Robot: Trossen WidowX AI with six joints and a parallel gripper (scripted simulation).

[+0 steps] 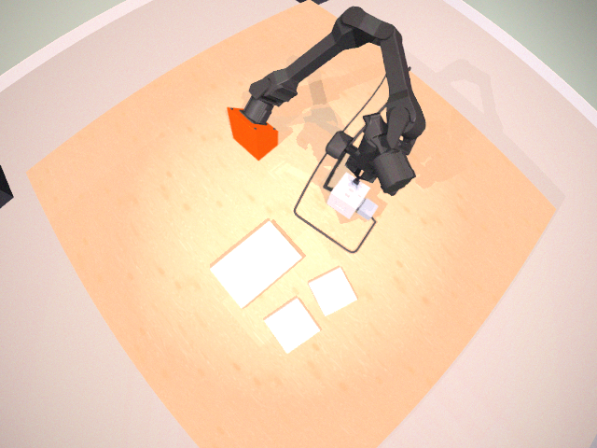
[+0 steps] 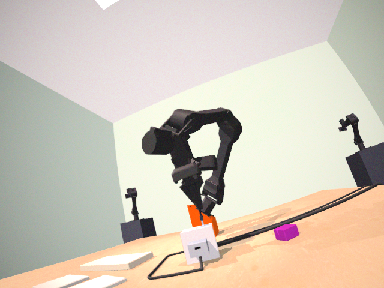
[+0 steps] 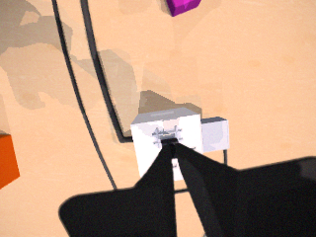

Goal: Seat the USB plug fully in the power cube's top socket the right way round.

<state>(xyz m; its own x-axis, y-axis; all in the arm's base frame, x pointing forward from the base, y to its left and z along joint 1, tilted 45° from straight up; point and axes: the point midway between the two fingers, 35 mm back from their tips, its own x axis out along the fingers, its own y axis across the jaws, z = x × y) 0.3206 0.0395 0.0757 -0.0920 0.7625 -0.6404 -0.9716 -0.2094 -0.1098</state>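
Now: gripper tip 2 cm above the dark USB plug. The rest, counted from my gripper tip: magenta block 1 cm ahead, 18 cm to the left, 11 cm below; USB socket 5 cm below.
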